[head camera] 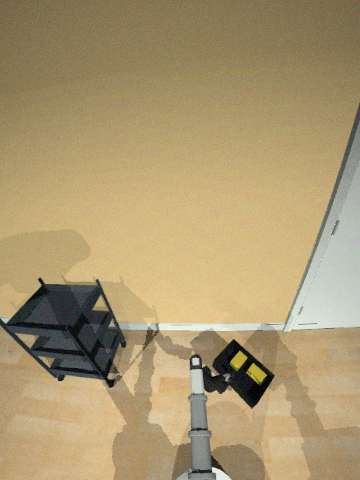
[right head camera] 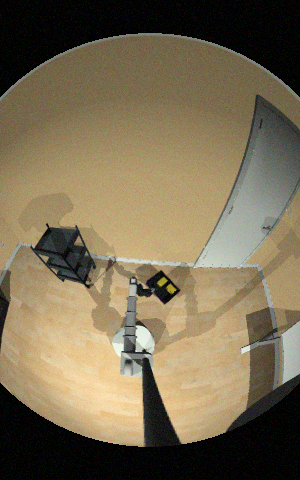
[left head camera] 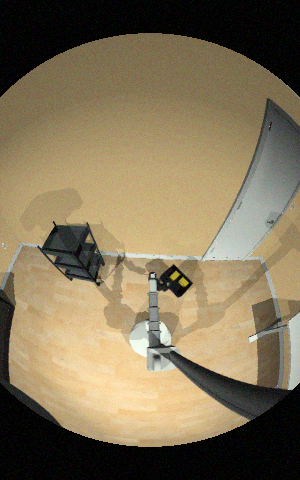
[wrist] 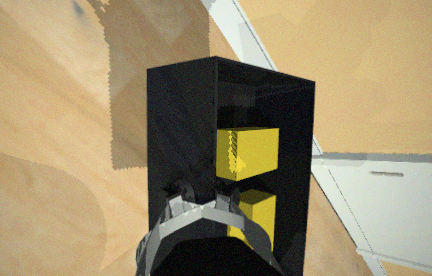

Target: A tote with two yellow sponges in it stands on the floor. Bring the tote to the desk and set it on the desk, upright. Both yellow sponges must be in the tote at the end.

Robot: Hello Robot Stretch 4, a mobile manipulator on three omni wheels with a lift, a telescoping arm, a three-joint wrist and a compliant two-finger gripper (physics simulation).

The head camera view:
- black tote: 242,383
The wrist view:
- my gripper: 198,192
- black tote: 187,102
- door: 374,195
